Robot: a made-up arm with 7 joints. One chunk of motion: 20 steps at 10 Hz.
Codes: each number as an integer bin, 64 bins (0 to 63) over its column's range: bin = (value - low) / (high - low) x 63, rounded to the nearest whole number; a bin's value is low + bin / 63 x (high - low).
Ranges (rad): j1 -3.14..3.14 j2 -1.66..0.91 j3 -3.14..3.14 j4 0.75..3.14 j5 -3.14..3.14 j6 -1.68..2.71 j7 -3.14..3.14
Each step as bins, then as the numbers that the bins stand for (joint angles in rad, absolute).
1 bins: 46 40 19 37 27 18 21
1 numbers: 1.4454 -0.0283 -1.2460 2.1537 -0.4486 -0.4257 -1.0467
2 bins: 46 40 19 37 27 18 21
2 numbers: 1.4454 -0.0283 -1.2460 2.1537 -0.4486 -0.4257 -1.0467
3 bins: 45 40 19 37 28 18 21
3 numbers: 1.3457 -0.0283 -1.2460 2.1537 -0.3489 -0.4257 -1.0467
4 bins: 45 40 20 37 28 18 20
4 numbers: 1.3457 -0.0283 -1.1463 2.1537 -0.3489 -0.4257 -1.1463
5 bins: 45 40 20 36 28 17 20
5 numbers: 1.3457 -0.0283 -1.1463 2.1157 -0.3489 -0.4954 -1.1463
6 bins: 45 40 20 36 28 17 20
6 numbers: 1.3457 -0.0283 -1.1463 2.1157 -0.3489 -0.4954 -1.1463
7 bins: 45 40 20 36 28 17 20
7 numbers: 1.3457 -0.0283 -1.1463 2.1157 -0.3489 -0.4954 -1.1463
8 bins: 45 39 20 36 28 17 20
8 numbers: 1.3457 -0.0690 -1.1463 2.1157 -0.3489 -0.4954 -1.1463
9 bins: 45 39 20 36 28 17 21
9 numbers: 1.3457 -0.0690 -1.1463 2.1157 -0.3489 -0.4954 -1.0467
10 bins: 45 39 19 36 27 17 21
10 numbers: 1.3457 -0.0690 -1.2460 2.1157 -0.4486 -0.4954 -1.0467
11 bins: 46 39 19 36 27 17 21
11 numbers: 1.4454 -0.0690 -1.2460 2.1157 -0.4486 -0.4954 -1.0467
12 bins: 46 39 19 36 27 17 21
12 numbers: 1.4454 -0.0690 -1.2460 2.1157 -0.4486 -0.4954 -1.0467
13 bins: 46 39 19 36 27 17 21
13 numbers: 1.4454 -0.0690 -1.2460 2.1157 -0.4486 -0.4954 -1.0467
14 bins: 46 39 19 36 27 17 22
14 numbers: 1.4454 -0.0690 -1.2460 2.1157 -0.4486 -0.4954 -0.9470
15 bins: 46 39 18 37 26 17 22
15 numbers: 1.4454 -0.0690 -1.3457 2.1537 -0.5483 -0.4954 -0.9470
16 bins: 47 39 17 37 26 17 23
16 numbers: 1.5451 -0.0690 -1.4454 2.1537 -0.5483 -0.4954 -0.8473
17 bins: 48 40 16 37 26 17 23
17 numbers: 1.6448 -0.0283 -1.5451 2.1537 -0.5483 -0.4954 -0.8473
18 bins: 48 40 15 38 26 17 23
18 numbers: 1.6448 -0.0283 -1.6448 2.1916 -0.5483 -0.4954 -0.8473
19 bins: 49 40 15 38 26 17 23
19 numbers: 1.7444 -0.0283 -1.6448 2.1916 -0.5483 -0.4954 -0.8473
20 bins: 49 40 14 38 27 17 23
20 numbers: 1.7444 -0.0283 -1.7444 2.1916 -0.4486 -0.4954 -0.8473
